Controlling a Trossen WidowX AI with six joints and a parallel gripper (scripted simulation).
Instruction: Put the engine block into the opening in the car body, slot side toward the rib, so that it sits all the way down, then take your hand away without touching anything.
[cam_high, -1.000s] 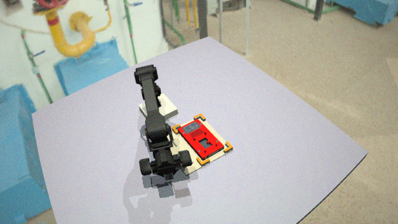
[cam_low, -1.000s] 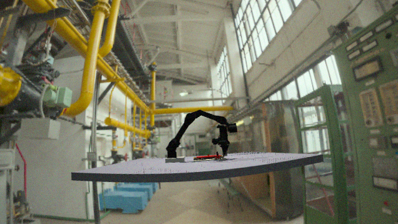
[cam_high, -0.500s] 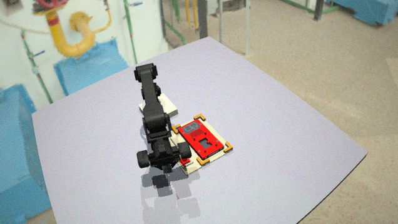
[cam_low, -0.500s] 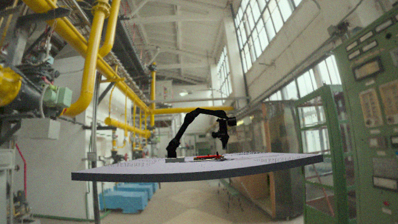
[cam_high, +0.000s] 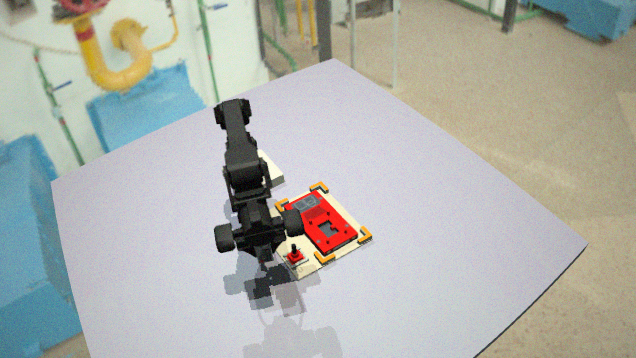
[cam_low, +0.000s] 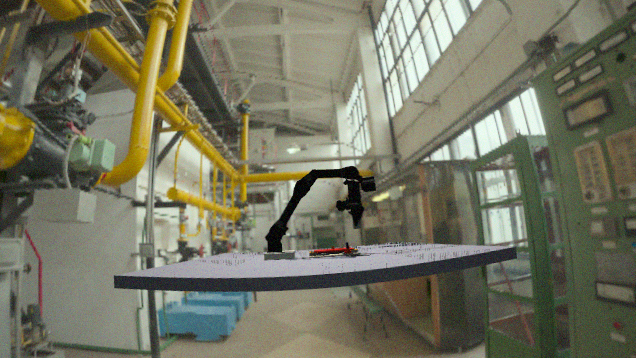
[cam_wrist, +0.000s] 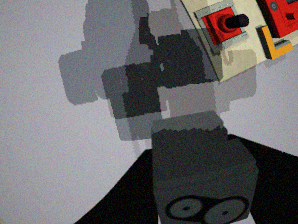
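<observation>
My gripper tip is now 50 mm past the black peg, 90 mm to the right of it and 100 mm above it. The rest, counted from my gripper tip: engine block (10 mm to the left, 10 mm above).
</observation>
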